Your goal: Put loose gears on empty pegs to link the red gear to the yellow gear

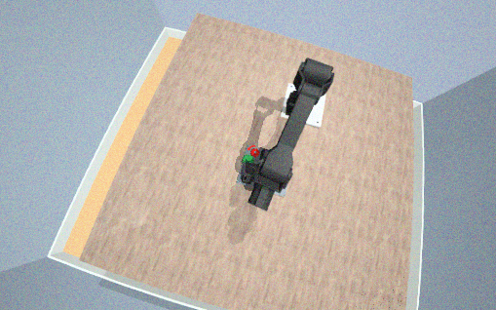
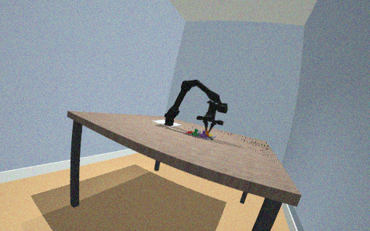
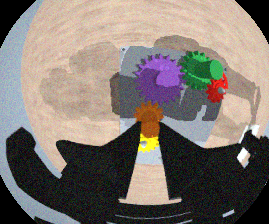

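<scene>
Right now the orange gear is 10 mm below my gripper tip. Round my gripper tip: green gear: 70 mm behind, 60 mm to the right, 10 mm below; purple gear: 50 mm to the right, 20 mm behind, 10 mm below; yellow gear: 40 mm to the left, 20 mm below, 10 mm ahead.
</scene>
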